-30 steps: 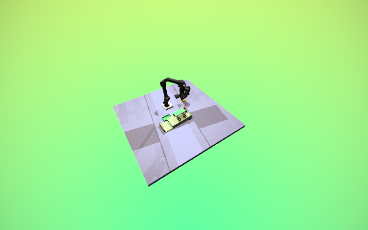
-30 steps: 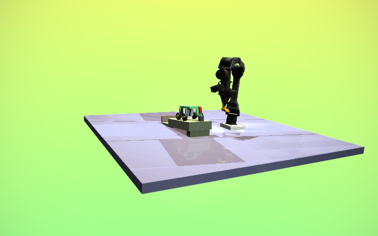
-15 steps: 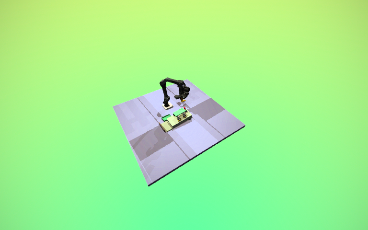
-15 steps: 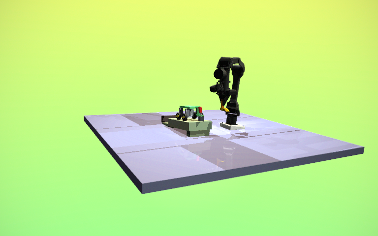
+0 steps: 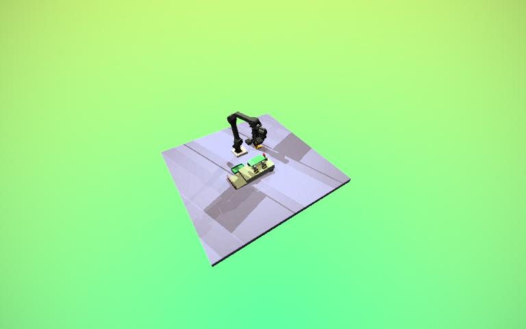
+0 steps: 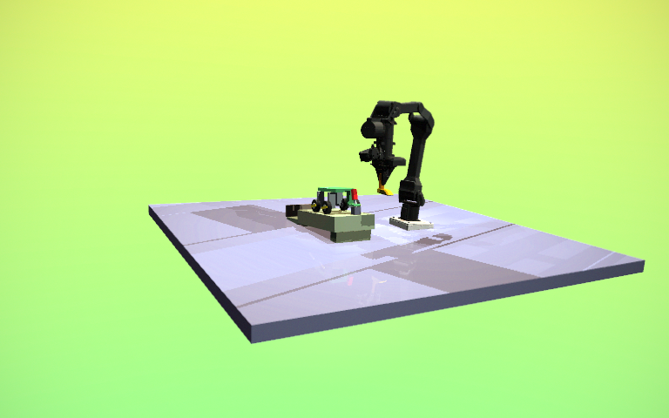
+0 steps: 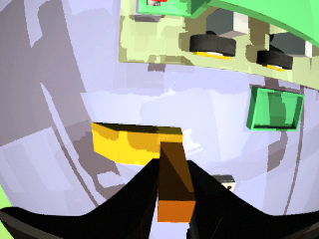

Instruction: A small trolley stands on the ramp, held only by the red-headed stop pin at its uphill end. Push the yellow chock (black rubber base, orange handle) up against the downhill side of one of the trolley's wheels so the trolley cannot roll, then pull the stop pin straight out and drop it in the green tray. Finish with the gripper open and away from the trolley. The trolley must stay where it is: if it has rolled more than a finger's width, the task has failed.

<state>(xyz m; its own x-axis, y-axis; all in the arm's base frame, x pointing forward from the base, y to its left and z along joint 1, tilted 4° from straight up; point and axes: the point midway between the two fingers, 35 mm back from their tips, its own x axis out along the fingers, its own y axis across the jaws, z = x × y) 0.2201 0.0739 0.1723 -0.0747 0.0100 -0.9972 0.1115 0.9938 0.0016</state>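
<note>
The red-headed stop pin is 11 cm ahead of my gripper tip and 5 cm below it. The rest, counted from my gripper tip: trolley: 12 cm ahead, 9 cm to the right, 7 cm below; olive ramp: 13 cm below, 12 cm ahead, 10 cm to the right; yellow chock: 2 cm to the left, 1 cm below.
</note>
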